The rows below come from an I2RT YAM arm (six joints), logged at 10 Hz.
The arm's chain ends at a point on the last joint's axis. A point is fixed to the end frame.
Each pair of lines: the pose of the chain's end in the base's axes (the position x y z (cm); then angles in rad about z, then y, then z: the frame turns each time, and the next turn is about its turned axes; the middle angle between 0 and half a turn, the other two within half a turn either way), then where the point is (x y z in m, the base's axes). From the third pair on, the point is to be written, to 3 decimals.
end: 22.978 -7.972 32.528 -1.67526 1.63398 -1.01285
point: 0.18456 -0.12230 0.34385
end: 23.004 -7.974 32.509 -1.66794 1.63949 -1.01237
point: 0.18512 -0.12275 0.34338
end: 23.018 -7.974 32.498 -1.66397 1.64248 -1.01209
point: 0.185 -0.123 0.343
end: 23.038 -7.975 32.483 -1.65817 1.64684 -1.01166
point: 0.186 -0.123 0.343
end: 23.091 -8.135 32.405 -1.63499 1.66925 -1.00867
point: 0.187 -0.126 0.341
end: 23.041 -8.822 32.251 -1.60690 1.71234 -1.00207
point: 0.188 -0.135 0.337
